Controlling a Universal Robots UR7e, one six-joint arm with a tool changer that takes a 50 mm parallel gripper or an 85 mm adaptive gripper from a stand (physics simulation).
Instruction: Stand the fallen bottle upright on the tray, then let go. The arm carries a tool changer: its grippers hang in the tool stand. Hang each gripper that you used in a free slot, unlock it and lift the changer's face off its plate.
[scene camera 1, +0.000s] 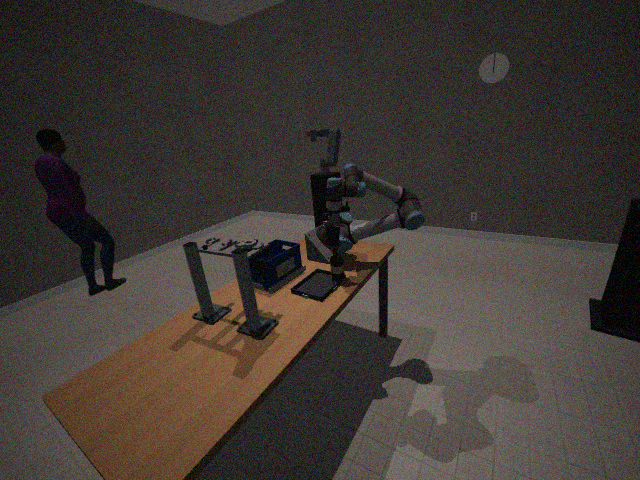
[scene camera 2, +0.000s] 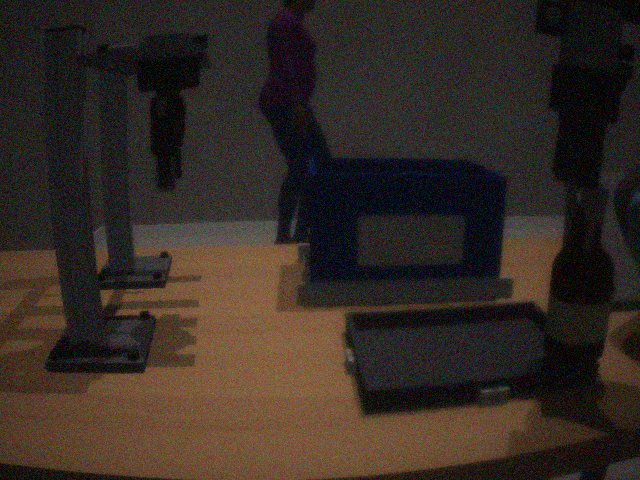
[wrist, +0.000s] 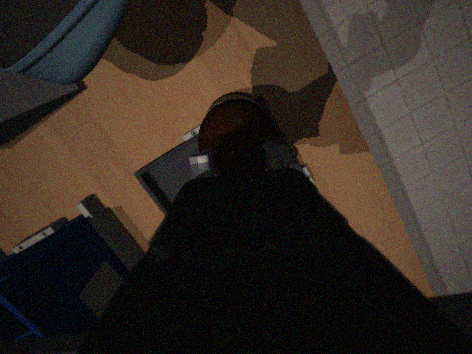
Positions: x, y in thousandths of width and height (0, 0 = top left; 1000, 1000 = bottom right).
Observation:
I see a brown bottle (scene camera 2: 909, 595), a gripper (scene camera 2: 916, 180) and a tool stand (scene camera 2: 143, 714).
The brown bottle also shows in the wrist view (wrist: 499, 355). The gripper shows as well in the wrist view (wrist: 448, 606).

